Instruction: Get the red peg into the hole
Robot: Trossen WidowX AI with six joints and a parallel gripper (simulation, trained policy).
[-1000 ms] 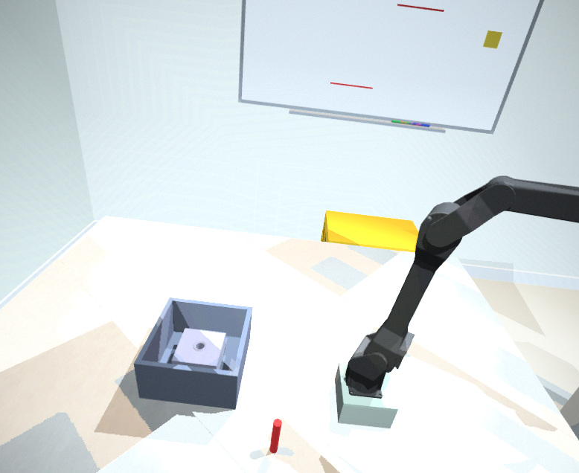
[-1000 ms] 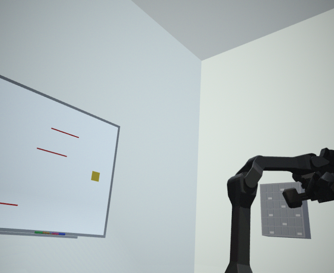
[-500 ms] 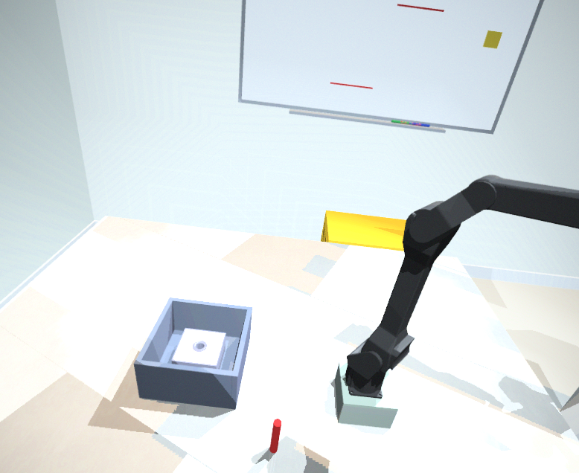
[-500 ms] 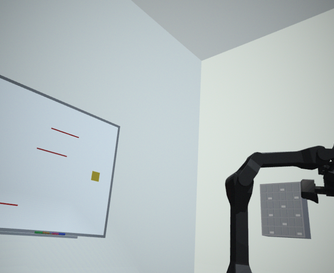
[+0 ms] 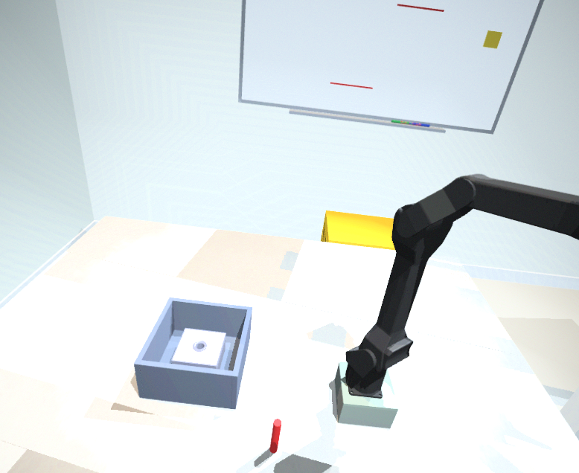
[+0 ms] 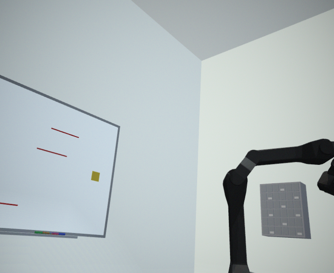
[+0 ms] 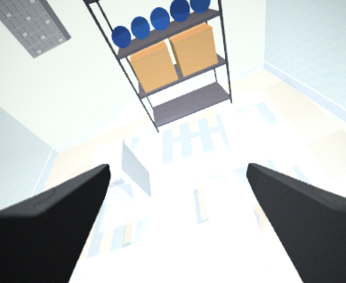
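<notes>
My gripper tip is now 520 mm short of the red peg, 370 mm above it and 110 mm to the left of it. From my gripper tip the other things lie so: blue box (690 mm ahead, 390 mm below, 280 mm to the right).
</notes>
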